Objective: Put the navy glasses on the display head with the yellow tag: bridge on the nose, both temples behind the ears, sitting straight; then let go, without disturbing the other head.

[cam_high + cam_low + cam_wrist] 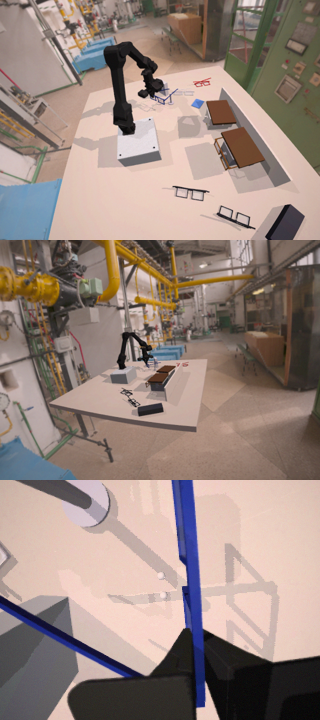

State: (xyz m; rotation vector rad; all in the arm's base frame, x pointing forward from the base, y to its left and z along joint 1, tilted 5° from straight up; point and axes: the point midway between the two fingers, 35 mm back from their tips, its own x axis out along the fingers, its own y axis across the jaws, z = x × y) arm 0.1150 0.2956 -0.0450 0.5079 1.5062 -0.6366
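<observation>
Right now the white peg stand is 12 cm ahead of my gripper tip, 1 cm to the right of it and 4 cm below it. Round my gripper tip: back panel (50 cm ahead, 33 cm to the right); blue card (30 cm ahead, 5 cm to the right, 6 cm below); dark box (49 cm ahead, 78 cm to the right, 4 cm below).
</observation>
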